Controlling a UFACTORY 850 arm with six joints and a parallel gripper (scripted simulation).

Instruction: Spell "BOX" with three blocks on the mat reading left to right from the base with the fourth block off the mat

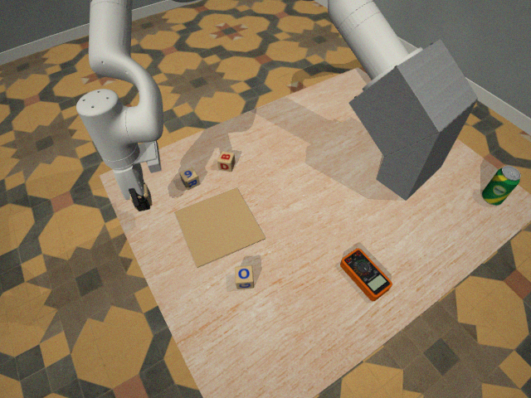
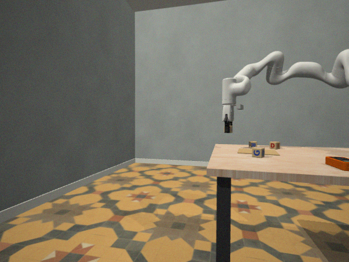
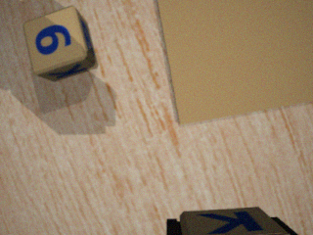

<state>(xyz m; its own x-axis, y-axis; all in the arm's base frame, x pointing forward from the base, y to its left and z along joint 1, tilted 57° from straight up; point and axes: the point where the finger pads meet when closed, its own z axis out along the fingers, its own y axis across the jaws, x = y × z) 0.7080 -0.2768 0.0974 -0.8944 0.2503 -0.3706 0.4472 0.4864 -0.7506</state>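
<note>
The tan mat lies 14 cm to the left of my hand, 13 cm behind it and 12 cm below it. Round my hand: X block: right at my hand; B block: 29 cm behind, 10 cm below, 3 cm to the right; O block: 32 cm to the left, 10 cm below, 8 cm behind.
</note>
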